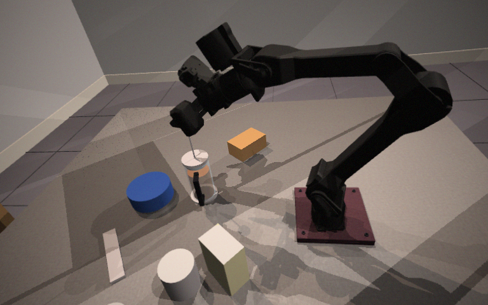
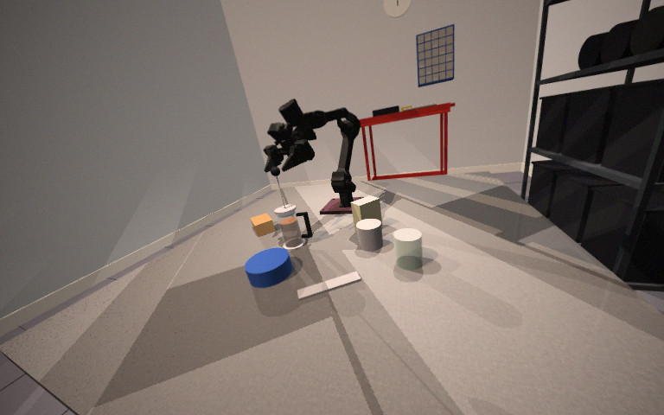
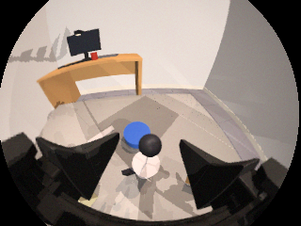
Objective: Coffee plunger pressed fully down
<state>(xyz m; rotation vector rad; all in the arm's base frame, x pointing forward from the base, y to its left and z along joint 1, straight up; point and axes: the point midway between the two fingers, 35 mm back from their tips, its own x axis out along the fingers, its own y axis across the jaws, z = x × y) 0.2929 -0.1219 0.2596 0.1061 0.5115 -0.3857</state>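
My gripper tip is 130 mm above the coffee press, 20 mm to the right of it and 10 mm past it. The rest, counted from my gripper tip: blue disc (230 mm below, 150 mm ahead, 10 mm to the right); then orange block (230 mm below, 190 mm to the right, 130 mm behind); then grey cylinder (260 mm to the left, 220 mm below, 10 mm ahead).
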